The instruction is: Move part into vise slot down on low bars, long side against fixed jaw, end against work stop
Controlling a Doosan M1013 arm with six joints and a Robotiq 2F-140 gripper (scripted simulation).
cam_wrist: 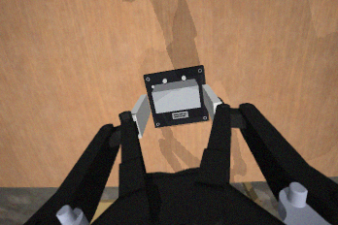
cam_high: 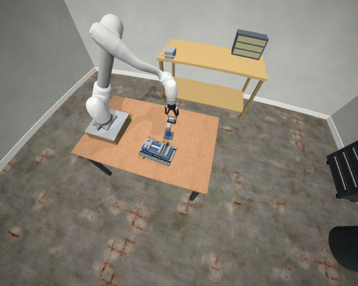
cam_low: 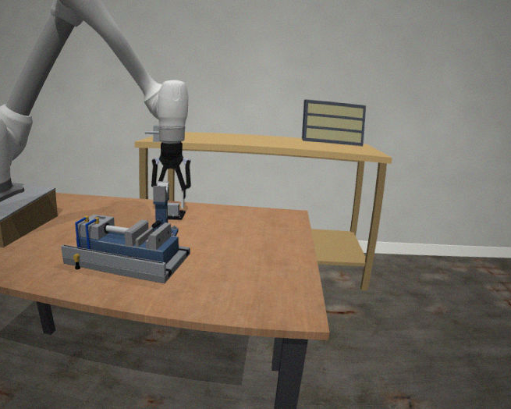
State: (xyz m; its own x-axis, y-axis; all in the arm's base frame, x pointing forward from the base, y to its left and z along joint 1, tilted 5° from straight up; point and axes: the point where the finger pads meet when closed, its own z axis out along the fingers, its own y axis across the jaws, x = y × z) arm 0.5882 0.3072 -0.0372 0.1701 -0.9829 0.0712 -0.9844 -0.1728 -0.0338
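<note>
My hand is 30 mm above the part. The rest, counted from my hand: V-block base (190 mm to the right, 60 mm below, 40 mm ahead); then black infeed plate (60 mm below, 10 mm to the left); then V-block post (190 mm to the right, 40 mm ahead).
</note>
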